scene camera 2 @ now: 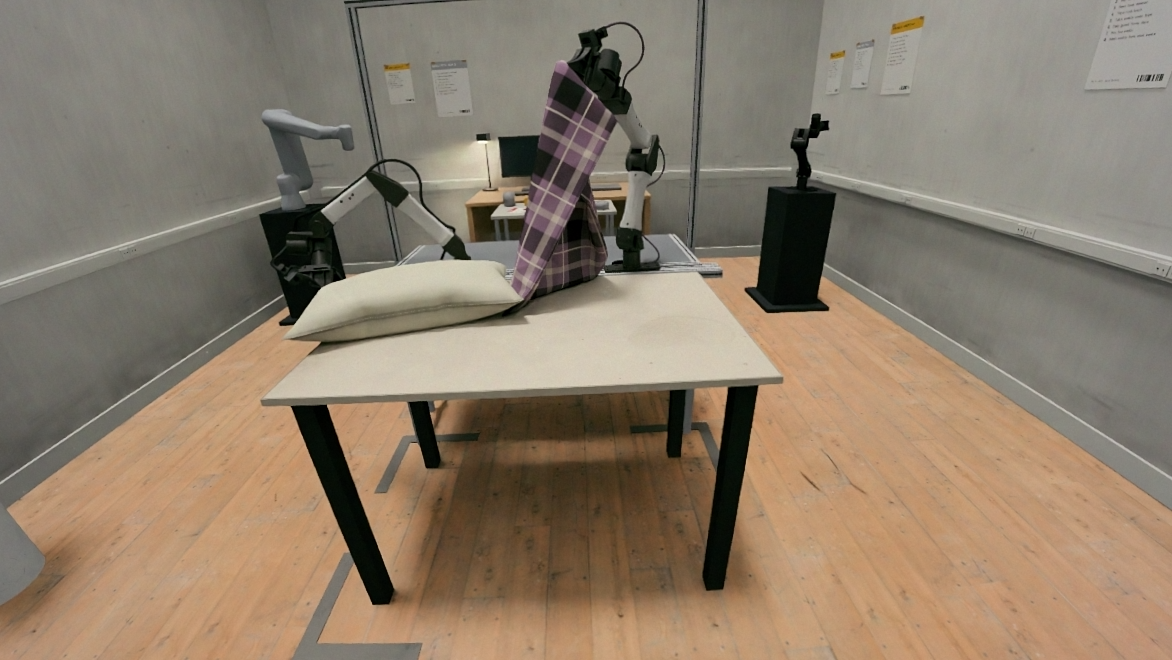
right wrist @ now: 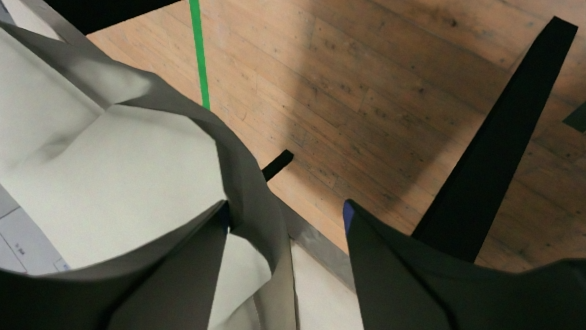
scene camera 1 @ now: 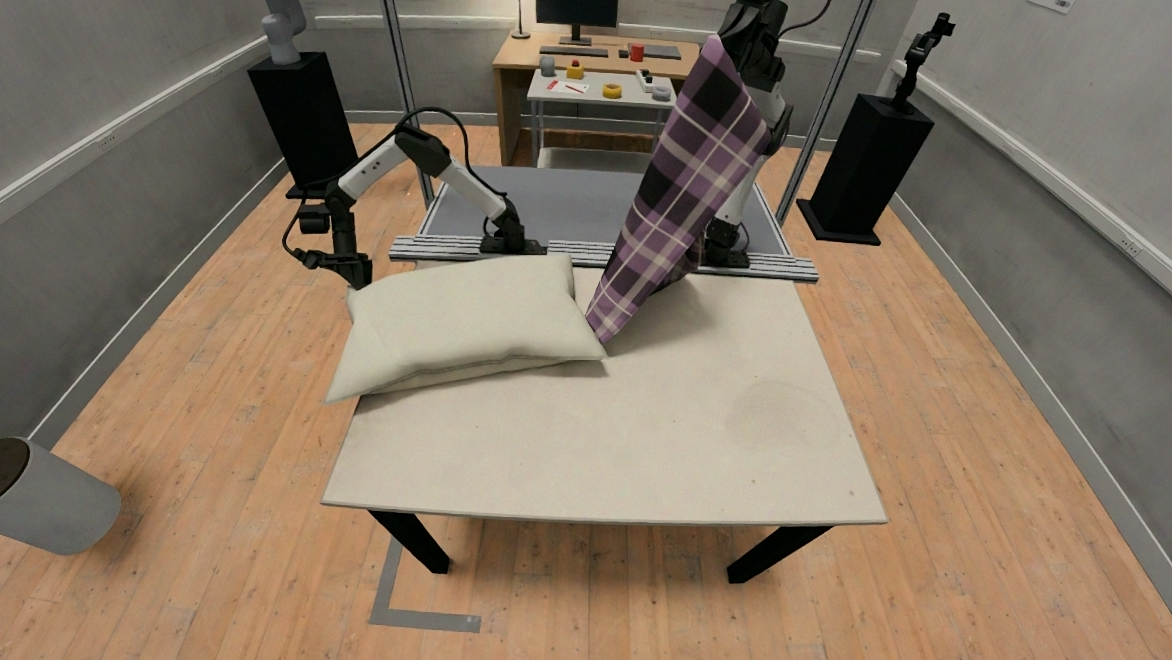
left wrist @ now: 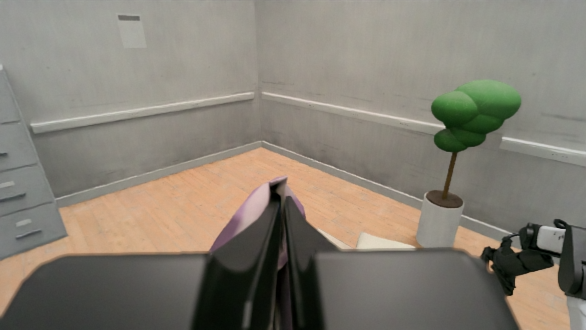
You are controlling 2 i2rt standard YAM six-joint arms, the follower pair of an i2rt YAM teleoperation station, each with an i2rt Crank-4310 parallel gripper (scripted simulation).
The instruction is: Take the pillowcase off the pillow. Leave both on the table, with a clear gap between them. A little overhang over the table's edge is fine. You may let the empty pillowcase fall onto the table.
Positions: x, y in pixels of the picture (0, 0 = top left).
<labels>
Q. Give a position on a table leg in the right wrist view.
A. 458, 220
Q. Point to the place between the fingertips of my right gripper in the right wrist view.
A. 286, 204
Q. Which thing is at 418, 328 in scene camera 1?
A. A pale pillow.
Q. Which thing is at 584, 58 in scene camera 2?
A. My left gripper.
</labels>
